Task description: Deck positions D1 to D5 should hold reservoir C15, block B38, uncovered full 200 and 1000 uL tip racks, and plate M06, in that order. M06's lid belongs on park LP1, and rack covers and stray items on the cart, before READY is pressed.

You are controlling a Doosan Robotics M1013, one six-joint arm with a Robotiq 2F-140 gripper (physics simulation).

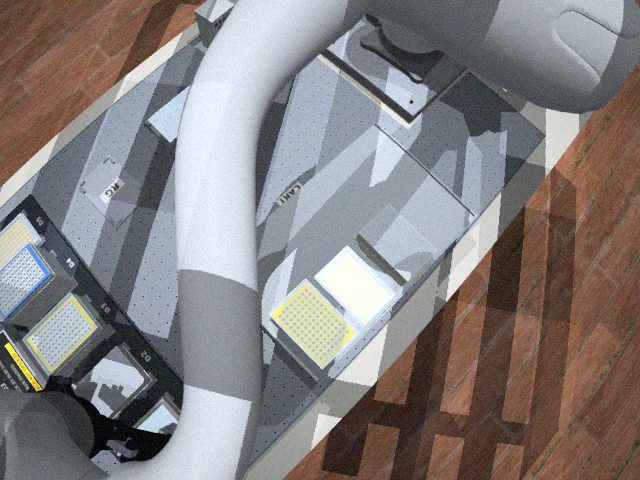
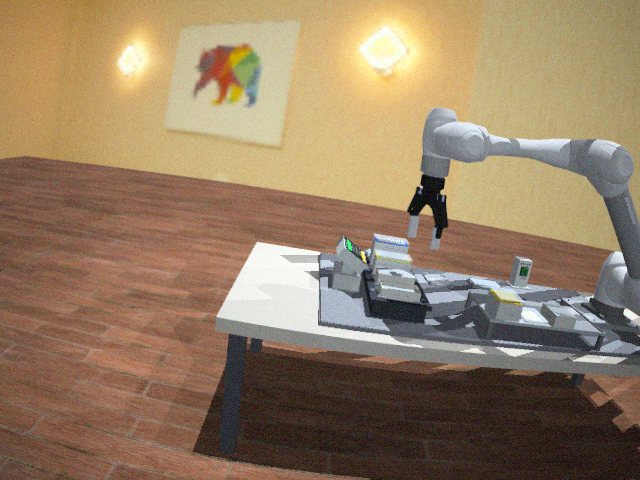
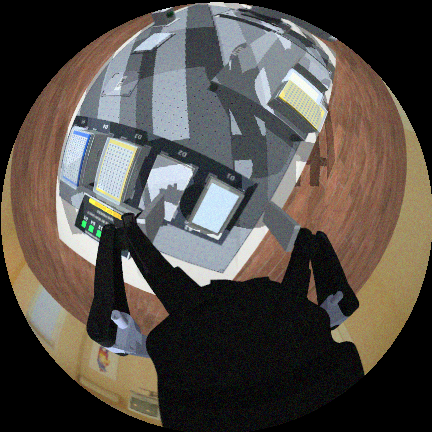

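Pixels of known places: gripper, between the fingertips: (image 1: 130, 412) (image 2: 422, 242) (image 3: 216, 207); arm's base, origin of its link: (image 1: 408, 44) (image 2: 605, 314).
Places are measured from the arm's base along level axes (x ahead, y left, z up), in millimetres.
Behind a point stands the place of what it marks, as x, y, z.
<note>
My gripper (image 2: 423, 235) {961, 141, 212} (image 3: 216, 207) {961, 141, 212} is open and empty, high above the D1 and D2 end of the dark deck (image 1: 129, 330) {905, -1, 40} (image 2: 398, 311) {1016, 230, 10}. At D1 sits a reservoir with a pale blue top (image 1: 160, 416) {978, 153, 55} (image 3: 216, 207) {1008, 176, 56}. A grey-white block (image 1: 119, 373) {967, 51, 82} (image 3: 171, 178) {974, 60, 82} is at D2. A yellow-rimmed tip rack (image 1: 63, 333) {983, -68, 111} (image 3: 117, 170) {986, -56, 111} is at D3 and a blue-rimmed one (image 1: 23, 279) {963, -183, 144} (image 3: 76, 157) {975, -173, 144} at D4; both show dotted tops. A cream-topped plate (image 1: 19, 235) {935, -319, 54} at D5 is partly hidden. The console (image 2: 351, 250) {1150, -25, 117} (image 3: 95, 220) {1126, -109, 108} shows green lights.
The cart (image 2: 537, 334) {505, 252, -18} holds a yellow dotted rack (image 1: 312, 322) {674, 251, 113} (image 2: 505, 302) {705, 315, 103} (image 3: 301, 104) {692, 243, 113}, a cream-topped white item (image 1: 356, 284) {565, 266, 59} and a grey box (image 1: 395, 240) {461, 271, 84} (image 2: 558, 316) {499, 335, 81}. A pale flat piece (image 1: 170, 117) {525, -285, 0} (image 3: 154, 41) {515, -258, 0}, the RG spot (image 1: 111, 188) {730, -270, -10} and a device with a green screen (image 2: 522, 271) {304, -319, 62} are on the mat.
</note>
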